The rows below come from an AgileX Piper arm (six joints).
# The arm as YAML. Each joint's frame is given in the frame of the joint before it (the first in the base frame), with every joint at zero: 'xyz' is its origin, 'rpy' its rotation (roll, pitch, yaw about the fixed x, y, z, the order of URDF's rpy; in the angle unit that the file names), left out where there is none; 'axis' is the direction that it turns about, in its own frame. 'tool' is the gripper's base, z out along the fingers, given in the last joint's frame.
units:
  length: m
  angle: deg
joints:
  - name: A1
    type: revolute
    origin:
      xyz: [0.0, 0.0, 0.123]
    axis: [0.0, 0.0, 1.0]
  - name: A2
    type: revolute
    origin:
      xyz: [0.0, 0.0, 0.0]
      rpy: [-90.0, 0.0, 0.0]
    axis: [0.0, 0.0, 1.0]
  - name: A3
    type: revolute
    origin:
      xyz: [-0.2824, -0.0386, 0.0]
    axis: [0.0, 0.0, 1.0]
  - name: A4
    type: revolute
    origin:
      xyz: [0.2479, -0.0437, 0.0]
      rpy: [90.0, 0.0, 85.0]
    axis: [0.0, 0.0, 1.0]
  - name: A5
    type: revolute
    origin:
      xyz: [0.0, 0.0, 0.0]
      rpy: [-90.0, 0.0, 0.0]
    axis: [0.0, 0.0, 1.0]
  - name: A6
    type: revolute
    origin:
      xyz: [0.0, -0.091, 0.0]
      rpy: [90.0, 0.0, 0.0]
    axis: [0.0, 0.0, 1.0]
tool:
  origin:
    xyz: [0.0, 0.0, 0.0]
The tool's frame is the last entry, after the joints.
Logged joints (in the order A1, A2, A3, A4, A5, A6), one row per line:
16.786 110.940 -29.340 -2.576 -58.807 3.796
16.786 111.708 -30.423 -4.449 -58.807 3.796
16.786 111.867 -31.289 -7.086 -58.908 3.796
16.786 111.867 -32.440 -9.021 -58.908 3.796
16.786 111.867 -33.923 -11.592 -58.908 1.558
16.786 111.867 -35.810 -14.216 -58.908 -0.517
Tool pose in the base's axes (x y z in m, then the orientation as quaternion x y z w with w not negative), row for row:
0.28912 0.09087 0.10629 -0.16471 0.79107 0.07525 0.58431
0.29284 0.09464 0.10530 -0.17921 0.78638 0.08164 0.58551
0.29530 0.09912 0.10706 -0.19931 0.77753 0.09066 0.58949
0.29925 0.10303 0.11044 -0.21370 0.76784 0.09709 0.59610
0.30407 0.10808 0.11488 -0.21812 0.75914 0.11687 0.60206
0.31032 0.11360 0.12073 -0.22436 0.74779 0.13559 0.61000
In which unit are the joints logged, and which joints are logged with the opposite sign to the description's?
The joints are logged in degrees. Opposite sign: A6.
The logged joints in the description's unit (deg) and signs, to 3 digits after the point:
16.786 110.940 -29.340 -2.576 -58.807 -3.796
16.786 111.708 -30.423 -4.449 -58.807 -3.796
16.786 111.867 -31.289 -7.086 -58.908 -3.796
16.786 111.867 -32.440 -9.021 -58.908 -3.796
16.786 111.867 -33.923 -11.592 -58.908 -1.558
16.786 111.867 -35.810 -14.216 -58.908 0.517

